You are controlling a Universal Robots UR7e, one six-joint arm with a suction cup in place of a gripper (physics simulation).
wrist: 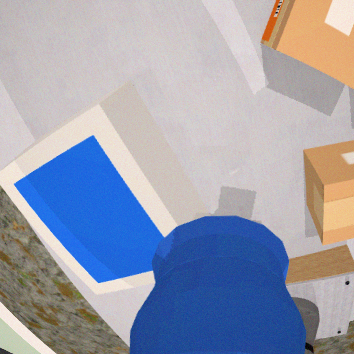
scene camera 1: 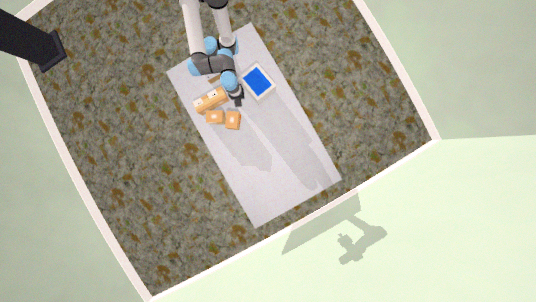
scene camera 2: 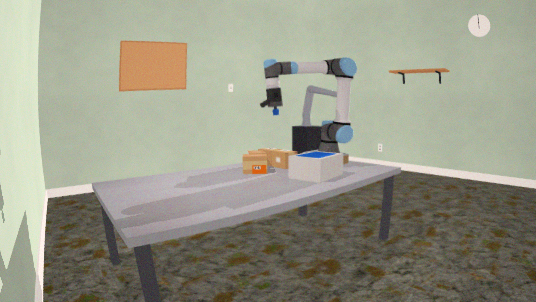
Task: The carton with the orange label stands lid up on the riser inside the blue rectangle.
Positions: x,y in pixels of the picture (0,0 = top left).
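A white riser with blue rectangle (wrist: pixel 102 188) is 34 cm from the lens. The spots on the white riser with blue rectangle and my suction cup (wrist: pixel 216 277) are 30 cm apart, and my suction cup itself is 5 cm from the lens.
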